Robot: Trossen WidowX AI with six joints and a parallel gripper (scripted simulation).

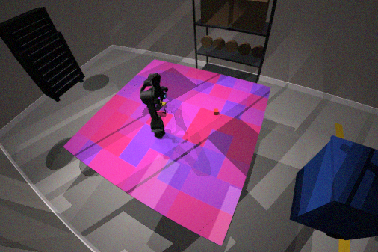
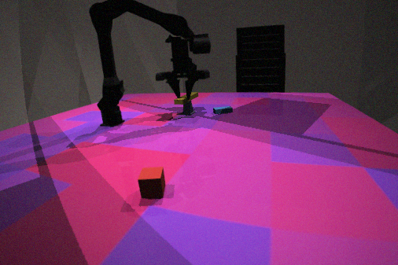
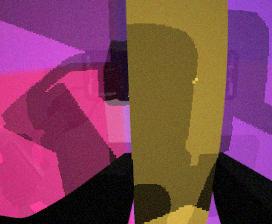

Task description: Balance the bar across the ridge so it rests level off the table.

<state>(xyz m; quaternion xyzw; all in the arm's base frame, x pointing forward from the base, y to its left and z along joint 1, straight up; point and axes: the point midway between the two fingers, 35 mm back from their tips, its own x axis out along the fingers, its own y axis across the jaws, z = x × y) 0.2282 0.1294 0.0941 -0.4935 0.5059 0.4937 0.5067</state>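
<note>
My gripper tip is 30 mm to the right of the yellow bar. From my gripper tip the other things lie so: red-orange cube: 120 mm ahead, 420 mm to the right, 40 mm below; small blue block: 130 mm ahead, 60 mm to the left, 50 mm below.
</note>
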